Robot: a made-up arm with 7 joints. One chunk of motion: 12 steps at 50 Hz.
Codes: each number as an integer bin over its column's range. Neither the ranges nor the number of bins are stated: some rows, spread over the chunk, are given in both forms.
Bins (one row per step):
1: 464 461 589 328 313 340
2: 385 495 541 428 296 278
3: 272 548 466 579 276 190
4: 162 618 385 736 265 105
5: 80 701 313 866 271 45
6: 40 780 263 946 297 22
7: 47 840 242 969 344 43
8: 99 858 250 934 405 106
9: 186 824 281 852 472 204
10: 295 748 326 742 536 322
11: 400 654 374 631 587 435
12: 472 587 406 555 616 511
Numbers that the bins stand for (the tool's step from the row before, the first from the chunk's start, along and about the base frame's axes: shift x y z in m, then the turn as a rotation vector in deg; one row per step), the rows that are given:
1: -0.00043 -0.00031 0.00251 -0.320 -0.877 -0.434
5: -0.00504 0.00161 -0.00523 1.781 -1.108 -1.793
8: -0.00481 0.00287 -0.00699 2.046 -0.370 -1.512
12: -0.00033 0.00070 -0.00262 0.567 0.791 0.353
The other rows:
2: -0.00138 -0.00004 0.00116 0.071 -0.970 -0.720
3: -0.00273 0.00039 -0.00094 0.660 -1.080 -1.125
4: -0.00405 0.00095 -0.00321 1.273 -1.141 -1.517
6: -0.00552 0.00225 -0.00663 2.093 -0.965 -1.899
7: -0.00544 0.00273 -0.00722 2.183 -0.706 -1.802
9: -0.00377 0.00260 -0.00612 1.726 -0.001 -1.061
10: -0.00246 0.00199 -0.00486 1.297 0.351 -0.517
11: -0.00120 0.00124 -0.00352 0.863 0.632 0.003

